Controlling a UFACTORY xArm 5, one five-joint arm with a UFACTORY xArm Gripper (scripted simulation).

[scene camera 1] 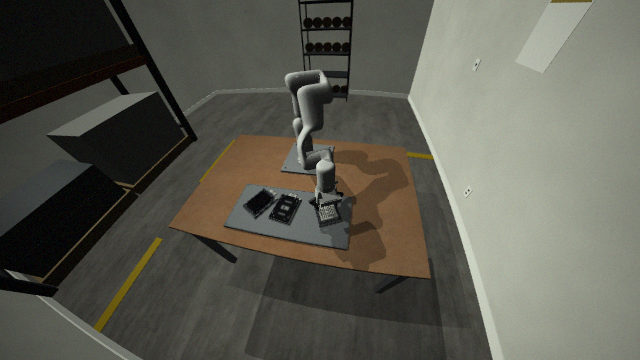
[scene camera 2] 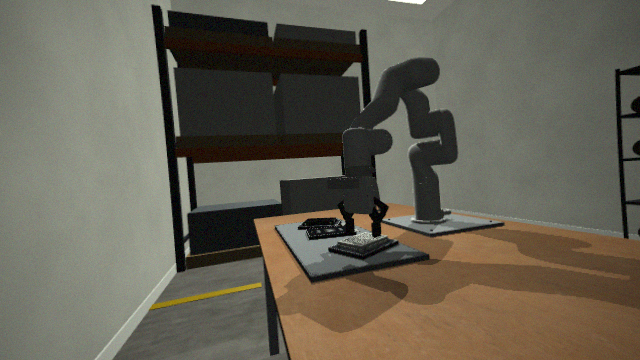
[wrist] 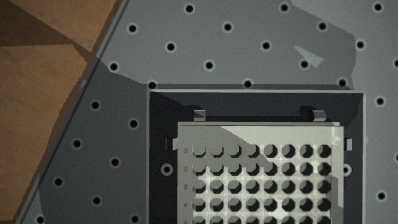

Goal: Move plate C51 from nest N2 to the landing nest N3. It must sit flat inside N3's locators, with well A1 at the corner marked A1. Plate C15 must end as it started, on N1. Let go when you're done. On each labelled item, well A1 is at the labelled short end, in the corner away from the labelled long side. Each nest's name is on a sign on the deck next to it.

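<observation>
White well plate in the pictures. The gripper too.
</observation>
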